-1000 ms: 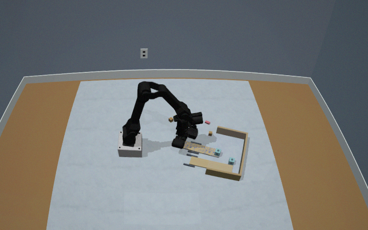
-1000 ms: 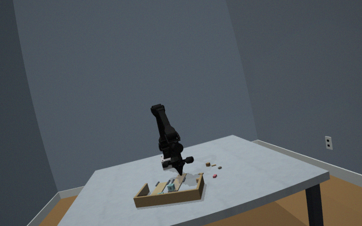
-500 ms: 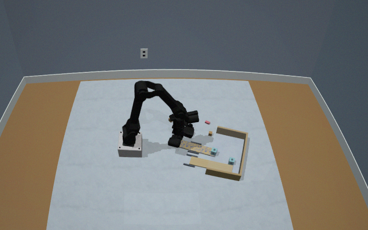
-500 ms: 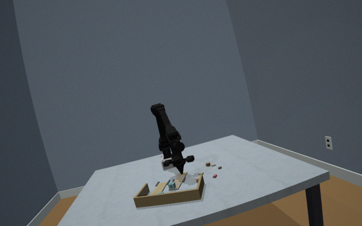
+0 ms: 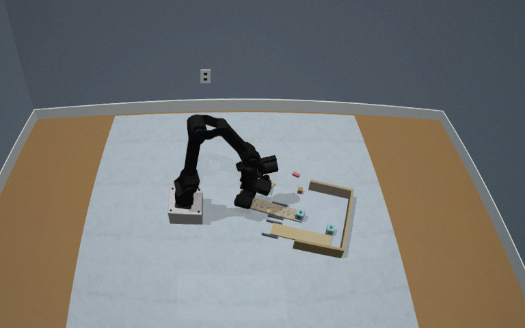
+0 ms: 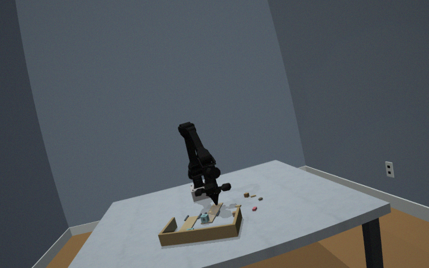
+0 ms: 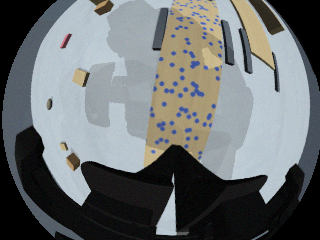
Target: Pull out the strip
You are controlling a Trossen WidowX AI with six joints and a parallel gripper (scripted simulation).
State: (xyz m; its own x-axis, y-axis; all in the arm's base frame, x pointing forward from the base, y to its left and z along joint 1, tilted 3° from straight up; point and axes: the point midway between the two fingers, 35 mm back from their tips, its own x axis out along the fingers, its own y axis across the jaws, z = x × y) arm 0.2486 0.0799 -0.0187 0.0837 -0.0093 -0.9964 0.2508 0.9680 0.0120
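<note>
The tan chip lies 90 mm ahead of my gripper tip and 100 mm to the left of it. The rest, counted from my gripper tip: grey pebble: 80 mm ahead, 220 mm to the left; then red piece: 190 mm ahead, 170 mm to the left.
</note>
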